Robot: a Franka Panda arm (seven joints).
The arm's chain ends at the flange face. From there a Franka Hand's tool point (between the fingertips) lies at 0.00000 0.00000 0.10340 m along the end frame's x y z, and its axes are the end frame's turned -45 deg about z.
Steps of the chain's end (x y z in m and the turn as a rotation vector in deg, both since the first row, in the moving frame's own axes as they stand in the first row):
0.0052 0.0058 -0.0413 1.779 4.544 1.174
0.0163 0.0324 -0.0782 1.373 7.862 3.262
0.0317 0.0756 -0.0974 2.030 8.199 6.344
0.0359 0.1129 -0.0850 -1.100 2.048 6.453
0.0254 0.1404 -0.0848 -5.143 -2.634 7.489
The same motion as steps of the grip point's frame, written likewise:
0.0076 0.0114 -0.0417 -1.955 4.471 1.174
0.0001 0.0430 -0.0792 -4.588 6.530 3.262
-0.0185 0.0844 -0.0985 -4.362 7.233 6.344
-0.0535 0.1093 -0.0851 -2.226 0.670 6.453
-0.0914 0.1198 -0.0853 -1.774 -5.499 7.489

